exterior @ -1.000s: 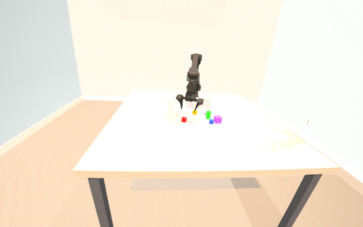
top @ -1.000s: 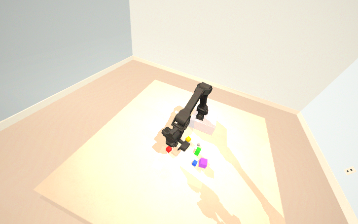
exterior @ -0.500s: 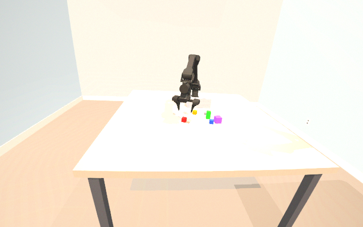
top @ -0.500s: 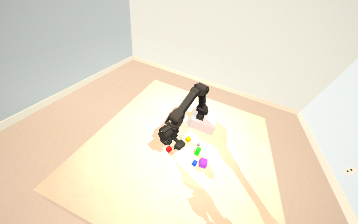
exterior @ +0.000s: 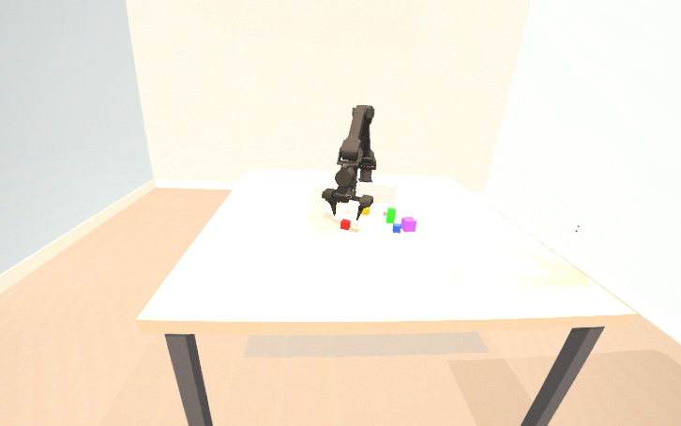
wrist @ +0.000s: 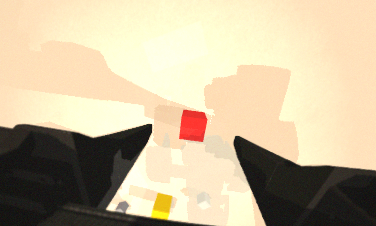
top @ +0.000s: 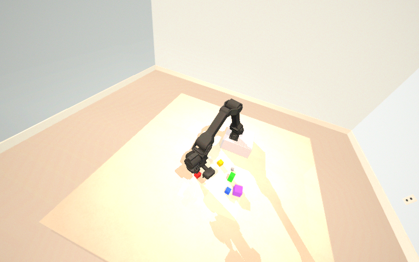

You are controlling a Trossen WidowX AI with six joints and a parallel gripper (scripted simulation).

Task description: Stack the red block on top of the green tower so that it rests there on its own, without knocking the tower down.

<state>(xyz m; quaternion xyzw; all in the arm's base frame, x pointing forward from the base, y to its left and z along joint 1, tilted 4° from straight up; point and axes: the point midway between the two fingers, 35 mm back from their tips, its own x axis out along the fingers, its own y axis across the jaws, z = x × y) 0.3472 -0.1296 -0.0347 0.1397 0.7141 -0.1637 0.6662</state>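
Right now my gripper tip is 30 mm above the red block. Also, from my gripper tip: small grey piece (190 mm to the left, 140 mm behind, 30 mm below); then yellow cube (140 mm behind, 100 mm to the left, 30 mm below); then blue cube (200 mm to the left, 30 mm below, 20 mm ahead).
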